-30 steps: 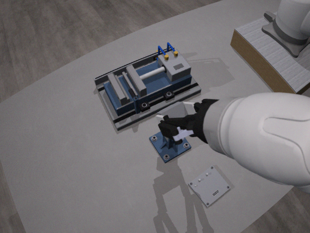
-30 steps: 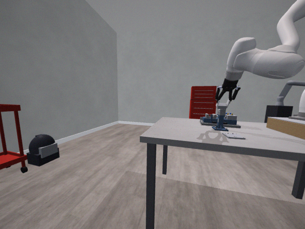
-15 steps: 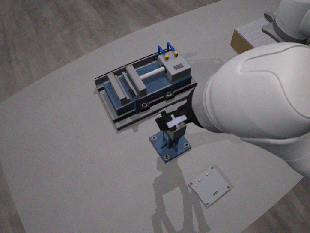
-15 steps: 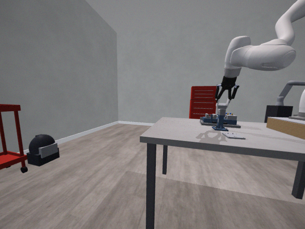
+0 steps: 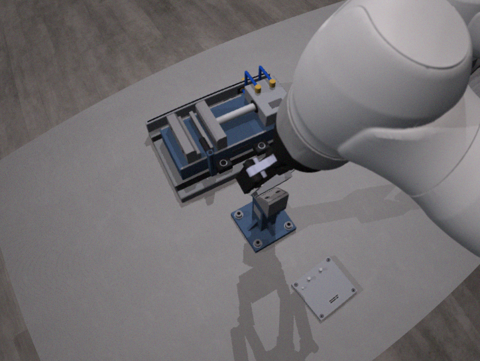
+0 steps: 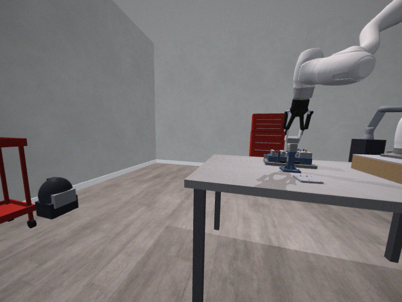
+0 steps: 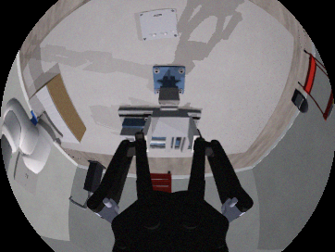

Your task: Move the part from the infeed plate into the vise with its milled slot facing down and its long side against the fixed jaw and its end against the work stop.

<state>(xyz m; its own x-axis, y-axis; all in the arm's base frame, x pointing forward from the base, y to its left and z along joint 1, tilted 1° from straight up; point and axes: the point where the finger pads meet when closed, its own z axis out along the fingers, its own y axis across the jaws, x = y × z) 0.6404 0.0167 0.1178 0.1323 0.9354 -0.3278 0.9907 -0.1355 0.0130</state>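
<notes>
Now: the part 1 cm to the right of my hand and 3 cm below it. The rest, counted from my hand: work stop (1 cm ahead, 16 cm to the right, 12 cm below); then moving jaw (3 cm behind, 20 cm to the right, 13 cm below); then blue post (1 cm ahead, 14 cm to the right, 15 cm below).
</notes>
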